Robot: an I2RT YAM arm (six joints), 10 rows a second.
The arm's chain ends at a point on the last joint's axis. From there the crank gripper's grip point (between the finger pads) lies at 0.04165 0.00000 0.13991 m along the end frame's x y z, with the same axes.
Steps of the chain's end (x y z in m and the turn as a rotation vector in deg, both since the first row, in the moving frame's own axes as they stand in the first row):
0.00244 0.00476 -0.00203 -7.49 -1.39 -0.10
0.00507 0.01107 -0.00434 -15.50 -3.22 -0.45
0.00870 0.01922 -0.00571 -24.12 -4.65 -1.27
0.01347 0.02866 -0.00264 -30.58 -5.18 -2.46
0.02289 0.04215 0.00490 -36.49 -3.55 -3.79
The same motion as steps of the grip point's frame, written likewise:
-0.00094 0.02299 -0.00225 -7.49 -1.39 -0.10
-0.00261 0.04846 -0.00729 -15.50 -3.22 -0.45
-0.00181 0.07626 -0.01490 -24.12 -4.65 -1.27
0.00279 0.09926 -0.01859 -30.58 -5.18 -2.46
0.01749 0.12374 -0.01951 -36.49 -3.55 -3.79

